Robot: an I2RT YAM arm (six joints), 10 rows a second.
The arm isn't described. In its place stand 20 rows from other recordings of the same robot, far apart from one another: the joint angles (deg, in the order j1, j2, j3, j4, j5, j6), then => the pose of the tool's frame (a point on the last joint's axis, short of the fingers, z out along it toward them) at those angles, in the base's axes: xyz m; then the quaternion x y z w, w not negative.
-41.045, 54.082, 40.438, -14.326, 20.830, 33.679 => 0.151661, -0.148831, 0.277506, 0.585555, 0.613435, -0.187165, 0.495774
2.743, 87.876, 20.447, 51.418, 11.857, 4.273 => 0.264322, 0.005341, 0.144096, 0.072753, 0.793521, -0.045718, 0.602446
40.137, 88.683, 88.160, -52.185, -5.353, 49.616 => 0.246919, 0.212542, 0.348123, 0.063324, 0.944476, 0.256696, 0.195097
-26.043, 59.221, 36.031, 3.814, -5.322, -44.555 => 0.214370, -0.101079, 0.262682, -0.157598, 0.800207, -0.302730, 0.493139
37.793, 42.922, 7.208, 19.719, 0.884, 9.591 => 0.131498, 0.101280, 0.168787, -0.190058, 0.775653, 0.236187, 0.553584
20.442, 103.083, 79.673, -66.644, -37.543, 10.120 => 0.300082, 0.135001, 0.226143, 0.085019, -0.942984, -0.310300, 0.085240
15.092, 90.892, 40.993, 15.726, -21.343, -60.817 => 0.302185, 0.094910, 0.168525, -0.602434, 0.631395, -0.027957, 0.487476
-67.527, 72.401, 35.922, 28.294, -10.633, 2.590 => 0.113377, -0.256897, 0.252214, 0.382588, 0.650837, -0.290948, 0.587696
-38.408, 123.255, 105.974, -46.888, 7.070, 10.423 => 0.361004, -0.291802, 0.220375, 0.414676, 0.880150, -0.112257, 0.201937
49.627, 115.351, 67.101, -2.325, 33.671, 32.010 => 0.278513, 0.297095, 0.129200, -0.041441, 0.905381, 0.004693, 0.422546
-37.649, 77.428, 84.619, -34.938, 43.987, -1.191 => 0.211547, -0.194427, 0.414991, 0.432167, 0.693339, -0.461711, 0.345450
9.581, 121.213, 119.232, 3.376, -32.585, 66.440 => 0.497429, 0.103408, 0.393313, 0.142601, 0.685134, 0.577394, 0.420562
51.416, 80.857, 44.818, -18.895, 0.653, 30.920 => 0.171467, 0.214266, 0.188818, -0.167952, 0.938622, 0.194213, 0.230353
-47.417, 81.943, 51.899, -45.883, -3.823, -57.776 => 0.172097, -0.183758, 0.197938, -0.093616, 0.987497, -0.077150, 0.100667
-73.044, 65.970, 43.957, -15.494, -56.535, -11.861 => 0.097350, -0.217460, 0.261410, 0.221725, 0.786580, 0.050504, 0.574090
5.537, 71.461, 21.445, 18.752, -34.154, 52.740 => 0.224909, 0.041883, 0.160938, 0.201569, 0.821040, 0.451797, 0.284855
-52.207, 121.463, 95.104, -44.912, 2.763, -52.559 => 0.267753, -0.348073, 0.179914, 0.000893, 0.986394, -0.143370, 0.080446
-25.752, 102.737, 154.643, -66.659, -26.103, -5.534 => 0.263152, -0.109550, 0.573851, -0.000292, 0.783798, 0.011882, 0.620902
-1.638, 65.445, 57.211, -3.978, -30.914, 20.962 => 0.263948, 0.010749, 0.355806, -0.017105, 0.768406, 0.306058, 0.561773
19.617, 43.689, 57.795, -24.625, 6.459, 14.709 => 0.151704, 0.049819, 0.393791, 0.003111, 0.768565, 0.146965, 0.622655
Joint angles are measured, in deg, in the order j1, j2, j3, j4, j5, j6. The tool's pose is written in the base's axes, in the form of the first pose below.
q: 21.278, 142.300, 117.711, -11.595, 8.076, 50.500
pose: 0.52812, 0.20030, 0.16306, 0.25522, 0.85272, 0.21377, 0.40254
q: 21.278, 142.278, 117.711, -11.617, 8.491, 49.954
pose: 0.52814, 0.20004, 0.16326, 0.25268, 0.85329, 0.20916, 0.40534
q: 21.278, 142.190, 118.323, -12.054, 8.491, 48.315
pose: 0.52871, 0.20026, 0.16701, 0.24036, 0.85577, 0.20457, 0.40992
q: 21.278, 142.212, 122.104, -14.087, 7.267, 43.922
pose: 0.53254, 0.20256, 0.18594, 0.20223, 0.85898, 0.20444, 0.42362
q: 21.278, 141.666, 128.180, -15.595, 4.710, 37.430
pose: 0.53686, 0.20594, 0.22524, 0.14162, 0.84979, 0.21742, 0.45883
